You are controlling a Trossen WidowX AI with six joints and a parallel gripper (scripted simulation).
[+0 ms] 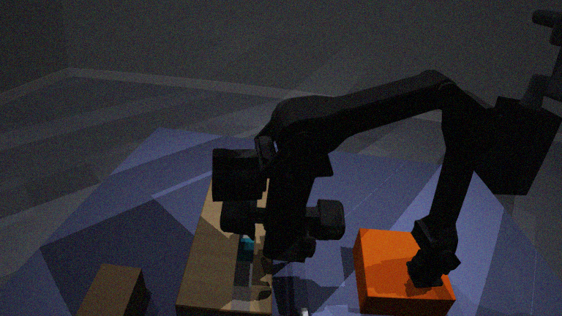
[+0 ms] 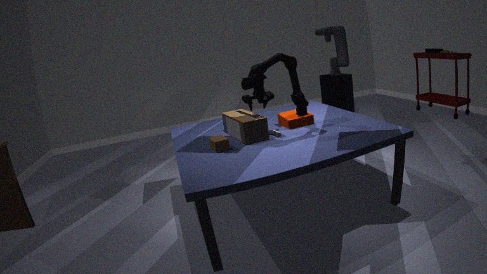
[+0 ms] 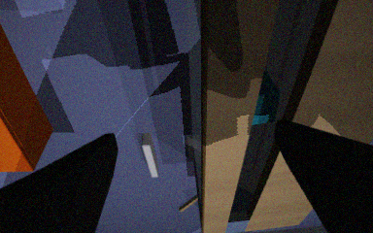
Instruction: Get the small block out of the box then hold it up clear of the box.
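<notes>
My gripper tip is now 60 mm short of the teal block, 40 mm to the left of it and 70 mm above it. The rest, counted from my gripper tip: box: 40 mm ahead, 60 mm to the right, 90 mm below; thin stick: 20 mm ahead, 390 mm to the right, 150 mm below.
</notes>
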